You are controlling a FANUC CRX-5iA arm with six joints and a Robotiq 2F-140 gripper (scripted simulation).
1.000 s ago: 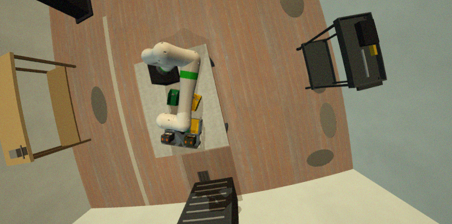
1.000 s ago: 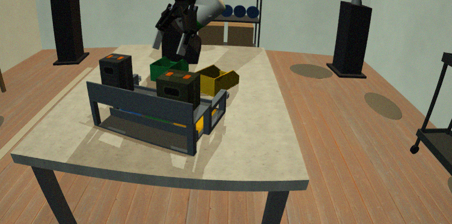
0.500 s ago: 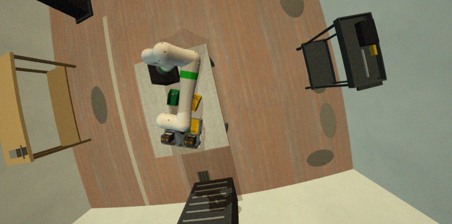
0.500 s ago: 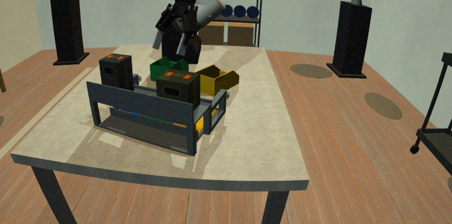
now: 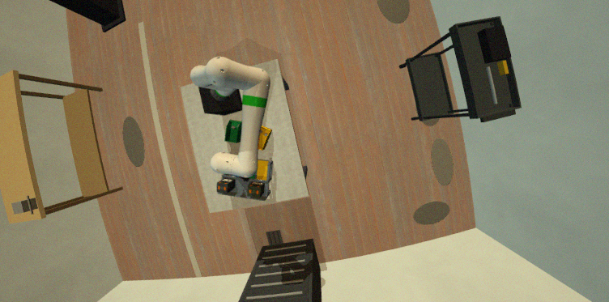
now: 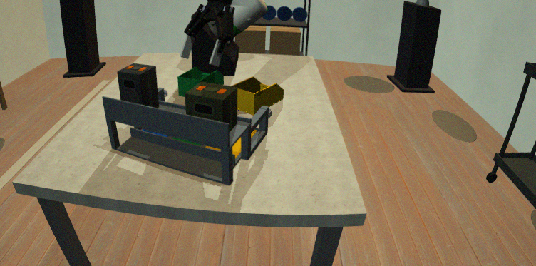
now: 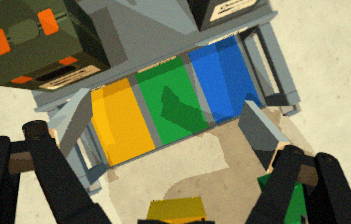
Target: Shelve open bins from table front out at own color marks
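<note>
Now: hand 190 mm past the yellow bin, 180 mm to the right of it and 190 mm above it. The rest, counted from my hand: green bin: 310 mm behind, 30 mm to the right, 190 mm below.
</note>
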